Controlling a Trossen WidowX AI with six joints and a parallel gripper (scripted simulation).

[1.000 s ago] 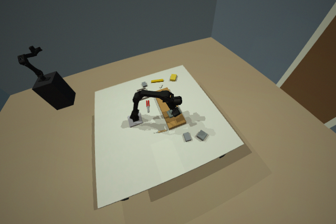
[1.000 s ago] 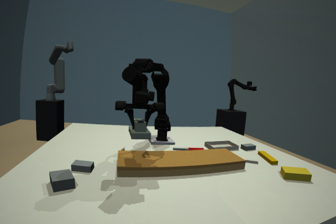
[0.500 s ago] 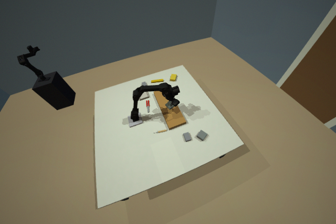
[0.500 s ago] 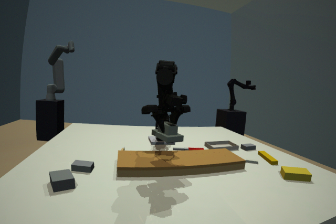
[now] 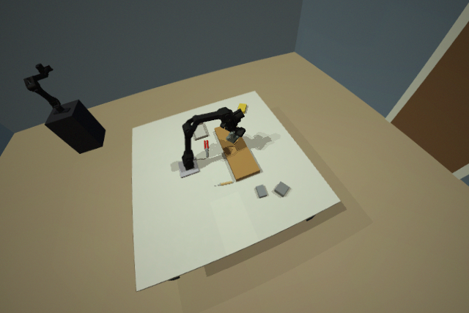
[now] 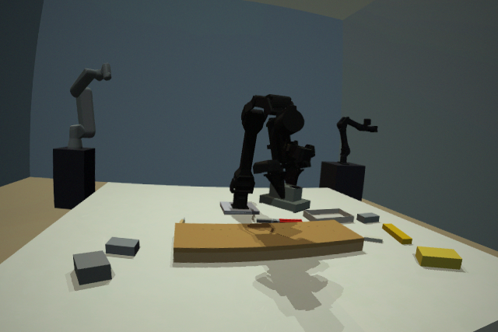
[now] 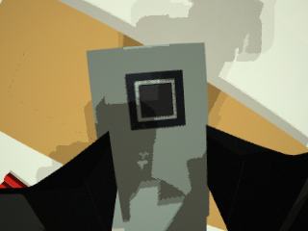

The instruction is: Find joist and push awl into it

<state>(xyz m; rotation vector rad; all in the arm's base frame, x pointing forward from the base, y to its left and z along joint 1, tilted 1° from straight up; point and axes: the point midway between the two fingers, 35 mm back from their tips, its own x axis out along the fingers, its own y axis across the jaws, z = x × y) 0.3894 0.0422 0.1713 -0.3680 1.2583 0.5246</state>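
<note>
My gripper tip is 25 cm past the grey tray, 27 cm to the right of it and 14 cm above it. From my gripper tip the other things lie so: wooden-handled pointed tool (21 cm behind, 28 cm to the right, 14 cm below); then red-handled tool (23 cm behind, 6 cm to the left, 15 cm below); then stud finder (2 cm above).
</note>
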